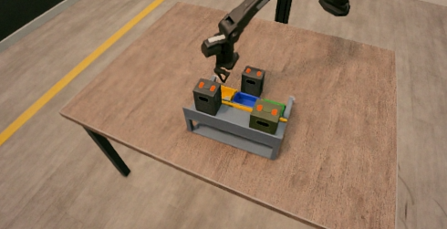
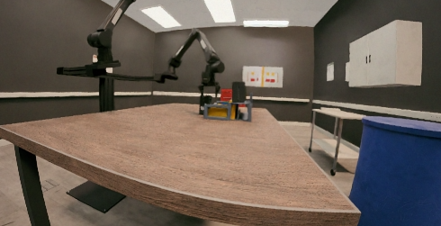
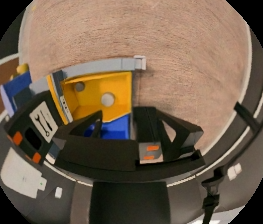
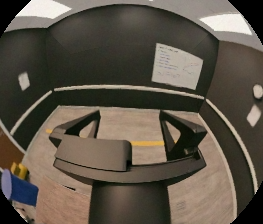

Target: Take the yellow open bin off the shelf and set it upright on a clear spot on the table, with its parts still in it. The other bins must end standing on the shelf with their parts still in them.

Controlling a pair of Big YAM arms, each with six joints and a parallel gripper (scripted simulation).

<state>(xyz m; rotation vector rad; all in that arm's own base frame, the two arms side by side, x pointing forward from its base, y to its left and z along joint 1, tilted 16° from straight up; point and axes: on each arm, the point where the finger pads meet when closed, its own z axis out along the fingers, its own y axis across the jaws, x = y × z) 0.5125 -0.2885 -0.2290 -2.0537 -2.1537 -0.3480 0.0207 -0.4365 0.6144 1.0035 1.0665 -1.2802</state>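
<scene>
Right now my left hand is 8 cm short of the yellow open bin, 1 cm to the right of it and 8 cm above it. Round my left hand: grey shelf 11 cm ahead, 12 cm to the left, 6 cm below; then dark lidded bin 6 cm behind, 10 cm to the left, 6 cm below.
</scene>
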